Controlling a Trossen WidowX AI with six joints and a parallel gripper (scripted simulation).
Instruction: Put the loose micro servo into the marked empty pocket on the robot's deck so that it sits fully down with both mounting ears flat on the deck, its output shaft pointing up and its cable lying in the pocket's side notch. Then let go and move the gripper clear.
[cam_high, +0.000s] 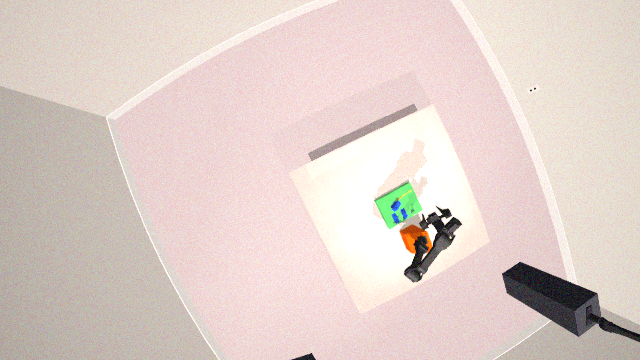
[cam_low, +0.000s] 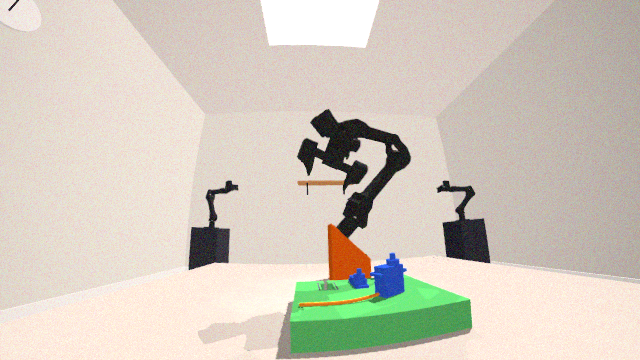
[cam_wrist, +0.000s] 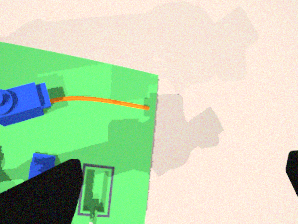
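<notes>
Right now my gripper tip is 27 cm above the green deck, 8 cm to the right of it and 6 cm short of it.
</notes>
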